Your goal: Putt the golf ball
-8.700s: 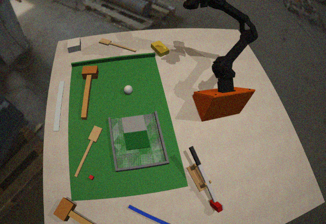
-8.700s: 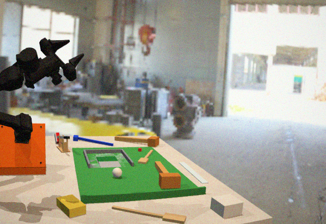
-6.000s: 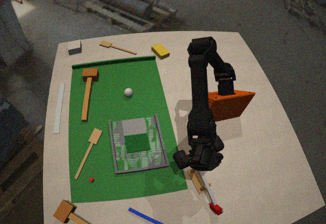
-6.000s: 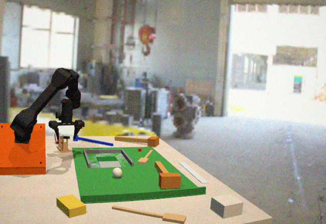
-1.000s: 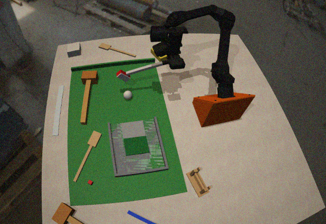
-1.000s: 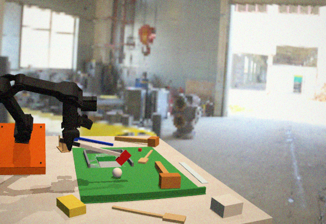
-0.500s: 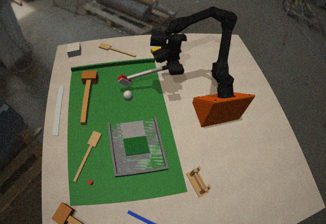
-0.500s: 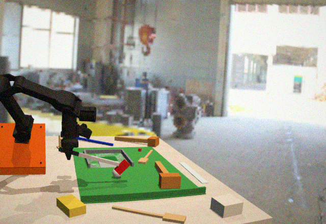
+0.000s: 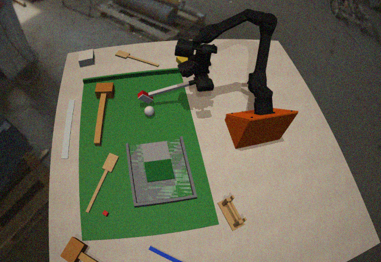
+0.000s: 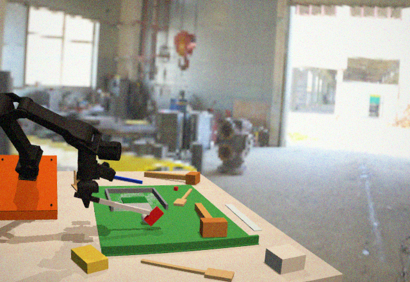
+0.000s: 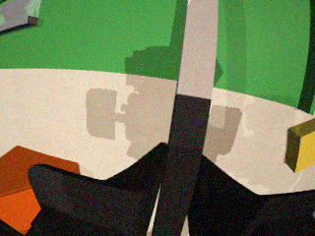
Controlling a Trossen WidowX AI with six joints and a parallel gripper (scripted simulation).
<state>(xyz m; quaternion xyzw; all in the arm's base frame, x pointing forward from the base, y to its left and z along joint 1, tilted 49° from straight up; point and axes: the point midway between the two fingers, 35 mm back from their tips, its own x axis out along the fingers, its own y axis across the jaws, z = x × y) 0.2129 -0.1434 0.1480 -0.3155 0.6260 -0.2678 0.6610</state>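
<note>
The red putter is 11 cm ahead of my gripper tip and 1 cm to the left of it. The rest, counted from my gripper tip: yellow block: 22 cm to the right, 7 cm below; then green mat: 27 cm ahead, 19 cm to the left, 8 cm below; then white golf ball: 21 cm ahead, 6 cm to the left, 6 cm below.
</note>
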